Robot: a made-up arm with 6 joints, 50 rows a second.
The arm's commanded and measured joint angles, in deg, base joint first. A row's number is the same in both.
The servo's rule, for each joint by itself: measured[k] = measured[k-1] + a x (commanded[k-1-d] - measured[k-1]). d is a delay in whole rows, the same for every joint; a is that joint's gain. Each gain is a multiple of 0.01, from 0.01 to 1. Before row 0 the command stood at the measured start. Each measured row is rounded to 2 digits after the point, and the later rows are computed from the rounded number. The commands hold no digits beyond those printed.
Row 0, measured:
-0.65 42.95 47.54 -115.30 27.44 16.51
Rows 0 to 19, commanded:
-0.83 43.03 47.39 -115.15 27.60 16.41
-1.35 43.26 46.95 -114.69 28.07 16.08
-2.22 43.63 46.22 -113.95 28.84 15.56
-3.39 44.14 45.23 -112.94 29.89 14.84
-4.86 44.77 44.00 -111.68 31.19 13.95
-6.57 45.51 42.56 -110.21 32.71 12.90
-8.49 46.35 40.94 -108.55 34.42 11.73
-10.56 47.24 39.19 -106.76 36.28 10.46
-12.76 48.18 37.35 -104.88 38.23 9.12
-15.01 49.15 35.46 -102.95 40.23 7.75
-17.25 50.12 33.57 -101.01 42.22 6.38
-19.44 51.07 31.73 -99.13 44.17 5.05
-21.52 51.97 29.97 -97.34 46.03 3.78
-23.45 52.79 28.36 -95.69 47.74 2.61
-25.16 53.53 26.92 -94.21 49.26 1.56
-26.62 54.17 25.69 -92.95 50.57 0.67
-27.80 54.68 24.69 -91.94 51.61 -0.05
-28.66 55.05 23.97 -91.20 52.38 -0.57
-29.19 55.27 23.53 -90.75 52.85 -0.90
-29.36 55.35 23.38 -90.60 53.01 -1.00
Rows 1 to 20, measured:
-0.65 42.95 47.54 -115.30 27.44 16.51
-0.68 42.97 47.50 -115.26 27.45 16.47
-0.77 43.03 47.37 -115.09 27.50 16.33
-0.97 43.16 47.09 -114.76 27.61 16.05
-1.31 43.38 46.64 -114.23 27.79 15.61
-1.81 43.69 46.01 -113.49 28.06 15.01
-2.48 44.09 45.18 -112.54 28.43 14.25
-3.32 44.59 44.16 -111.38 28.91 13.34
-4.33 45.17 42.97 -110.04 29.50 12.30
-5.51 45.83 41.62 -108.54 30.20 11.16
-6.84 46.56 40.14 -106.92 31.00 9.93
-8.30 47.34 38.56 -105.21 31.90 8.65
-9.86 48.16 36.92 -103.45 32.88 7.35
-11.49 49.00 35.25 -101.68 33.93 6.06
-13.16 49.83 33.60 -99.94 35.03 4.82
-14.84 50.64 32.00 -98.28 36.17 3.65
-16.49 51.42 30.49 -96.73 37.32 2.58
-18.07 52.14 29.10 -95.34 38.46 1.63
-19.55 52.78 27.87 -94.14 39.57 0.84
-20.90 53.33 26.83 -93.16 40.63 0.21
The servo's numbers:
d 1
a 0.14 0.22 0.24 0.29 0.08 0.36

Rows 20 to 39, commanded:
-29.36 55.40 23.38 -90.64 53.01 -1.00
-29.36 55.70 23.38 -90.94 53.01 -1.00
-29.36 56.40 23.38 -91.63 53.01 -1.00
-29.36 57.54 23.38 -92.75 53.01 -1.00
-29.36 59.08 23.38 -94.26 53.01 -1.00
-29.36 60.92 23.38 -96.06 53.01 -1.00
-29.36 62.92 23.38 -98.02 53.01 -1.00
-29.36 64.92 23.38 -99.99 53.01 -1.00
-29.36 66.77 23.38 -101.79 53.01 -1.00
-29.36 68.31 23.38 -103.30 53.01 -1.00
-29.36 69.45 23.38 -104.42 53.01 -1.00
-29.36 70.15 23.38 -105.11 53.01 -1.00
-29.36 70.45 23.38 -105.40 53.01 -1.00
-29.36 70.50 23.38 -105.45 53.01 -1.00
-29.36 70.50 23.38 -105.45 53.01 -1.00
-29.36 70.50 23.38 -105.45 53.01 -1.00
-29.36 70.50 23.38 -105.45 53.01 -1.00
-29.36 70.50 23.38 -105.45 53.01 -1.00
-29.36 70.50 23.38 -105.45 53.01 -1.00
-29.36 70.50 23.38 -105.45 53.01 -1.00
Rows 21 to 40, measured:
-22.08 53.77 26.00 -92.42 41.62 -0.23
-23.10 54.13 25.37 -91.90 42.53 -0.51
-23.98 54.48 24.89 -91.62 43.37 -0.69
-24.73 54.90 24.53 -91.62 44.14 -0.80
-25.38 55.48 24.25 -91.95 44.85 -0.87
-25.94 56.27 24.04 -92.62 45.50 -0.92
-26.42 57.29 23.88 -93.62 46.10 -0.95
-26.83 58.53 23.76 -94.90 46.65 -0.97
-27.18 59.94 23.67 -96.38 47.16 -0.98
-27.49 61.44 23.60 -97.95 47.63 -0.99
-27.75 62.95 23.55 -99.50 48.06 -0.99
-27.98 64.38 23.51 -100.93 48.46 -0.99
-28.17 65.65 23.48 -102.14 48.82 -0.99
-28.34 66.71 23.46 -103.09 49.16 -0.99
-28.48 67.54 23.44 -103.77 49.47 -0.99
-28.60 68.19 23.43 -104.26 49.75 -0.99
-28.71 68.70 23.42 -104.61 50.01 -0.99
-28.80 69.10 23.41 -104.85 50.25 -0.99
-28.88 69.41 23.40 -105.02 50.47 -0.99
-28.95 69.65 23.40 -105.14 50.67 -0.99

